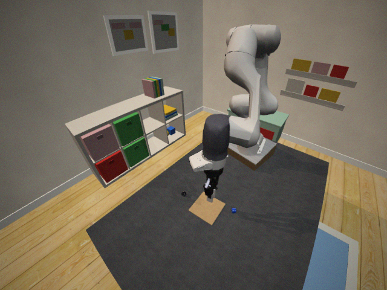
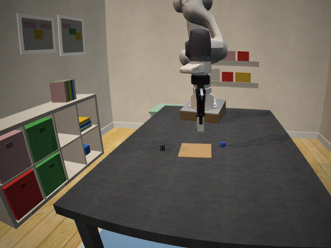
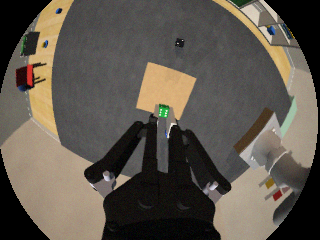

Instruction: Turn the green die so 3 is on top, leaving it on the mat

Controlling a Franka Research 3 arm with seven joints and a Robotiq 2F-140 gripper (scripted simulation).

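My hand is 3 cm above the green die. The rest, counted from my hand: blue die (7 cm behind, 10 cm to the left, 12 cm below); tan mat (2 cm to the right, 13 cm below); black die (3 cm ahead, 16 cm to the right, 12 cm below).
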